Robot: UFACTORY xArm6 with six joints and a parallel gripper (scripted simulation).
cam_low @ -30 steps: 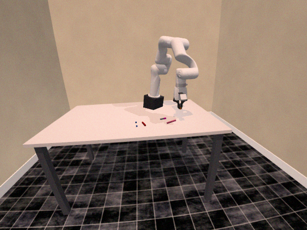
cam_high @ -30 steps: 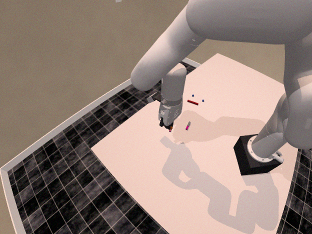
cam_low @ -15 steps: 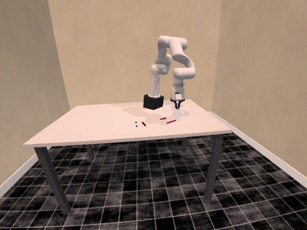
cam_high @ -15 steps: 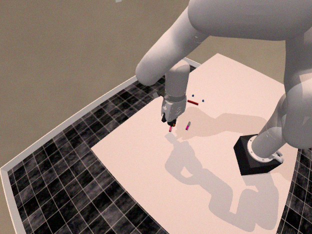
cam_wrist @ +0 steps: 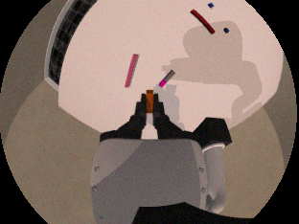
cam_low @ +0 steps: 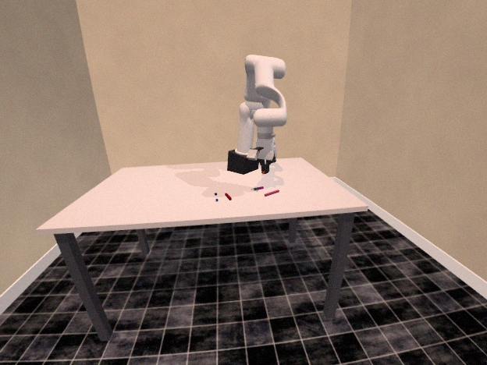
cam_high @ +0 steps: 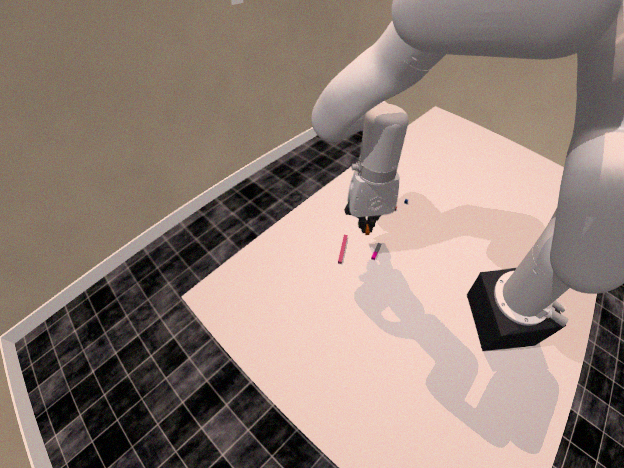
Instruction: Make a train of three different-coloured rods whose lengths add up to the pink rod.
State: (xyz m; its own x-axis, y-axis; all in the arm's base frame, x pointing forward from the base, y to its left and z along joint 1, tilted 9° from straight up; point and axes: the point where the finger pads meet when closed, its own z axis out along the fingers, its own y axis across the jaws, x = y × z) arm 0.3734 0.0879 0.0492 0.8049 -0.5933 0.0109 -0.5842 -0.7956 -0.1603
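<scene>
My hand is 12 cm above the grey rod, 4 cm to the left of it and 3 cm past it. The rest, counted from my hand: magenta rod (12 cm below, 4 cm behind, 2 cm to the right); then orange rod (2 cm below); then pink rod (12 cm below, 4 cm ahead, 3 cm to the left).
</scene>
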